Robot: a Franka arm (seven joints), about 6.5 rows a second.
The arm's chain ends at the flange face. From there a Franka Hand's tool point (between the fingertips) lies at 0.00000 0.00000 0.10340 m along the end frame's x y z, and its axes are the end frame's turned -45 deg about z.
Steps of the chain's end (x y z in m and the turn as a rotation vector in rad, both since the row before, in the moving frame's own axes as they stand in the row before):
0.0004, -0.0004, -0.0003, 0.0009, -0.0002, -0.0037
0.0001, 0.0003, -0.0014, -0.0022, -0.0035, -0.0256
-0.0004, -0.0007, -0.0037, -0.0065, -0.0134, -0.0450
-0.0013, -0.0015, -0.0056, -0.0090, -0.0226, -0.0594
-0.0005, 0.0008, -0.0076, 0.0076, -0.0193, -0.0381
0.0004, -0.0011, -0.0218, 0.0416, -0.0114, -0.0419
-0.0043, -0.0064, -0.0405, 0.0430, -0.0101, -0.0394
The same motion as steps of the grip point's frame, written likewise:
0.0006, -0.0001, -0.0003, 0.0008, 0.0005, -0.0037
-0.0006, 0.0002, -0.0014, 0.0009, -0.0040, -0.0256
-0.0013, -0.0012, -0.0037, 0.0049, -0.0141, -0.0450
-0.0022, -0.0029, -0.0056, 0.0096, -0.0223, -0.0594
-0.0018, -0.0017, -0.0076, 0.0190, -0.0083, -0.0381
0.0032, -0.0044, -0.0219, 0.0375, 0.0214, -0.0419
0.0038, -0.0115, -0.0406, 0.0375, 0.0233, -0.0394

